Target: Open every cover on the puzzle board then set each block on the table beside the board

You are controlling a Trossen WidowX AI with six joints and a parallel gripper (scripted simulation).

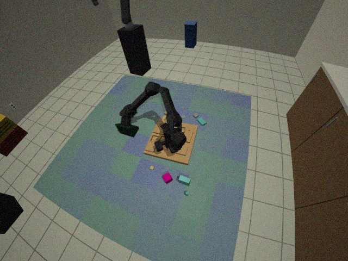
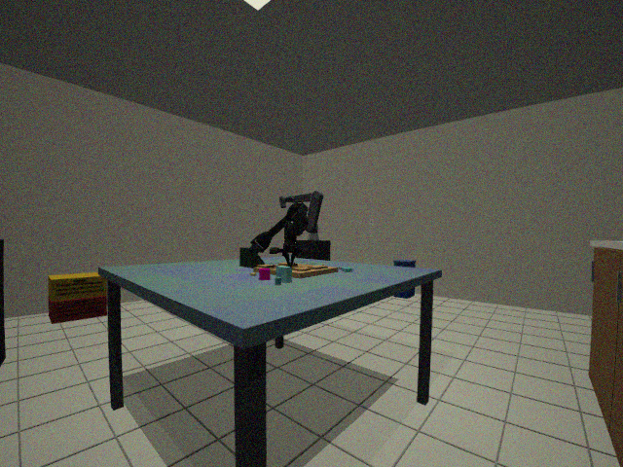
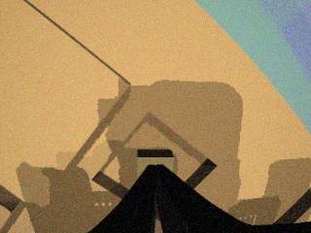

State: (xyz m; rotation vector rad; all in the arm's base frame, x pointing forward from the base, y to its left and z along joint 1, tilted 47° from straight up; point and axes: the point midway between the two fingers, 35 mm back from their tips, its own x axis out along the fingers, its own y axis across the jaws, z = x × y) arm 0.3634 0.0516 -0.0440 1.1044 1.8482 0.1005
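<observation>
The tan puzzle board lies 30 mm behind my gripper tip and 50 mm to the left of it. From my gripper tip the other things lie so: cyan block (170 mm ahead, 150 mm to the right, 10 mm above); then oblong orange block (180 mm behind, 210 mm to the left, 20 mm below); then magenta block (70 mm ahead, 180 mm to the right).
</observation>
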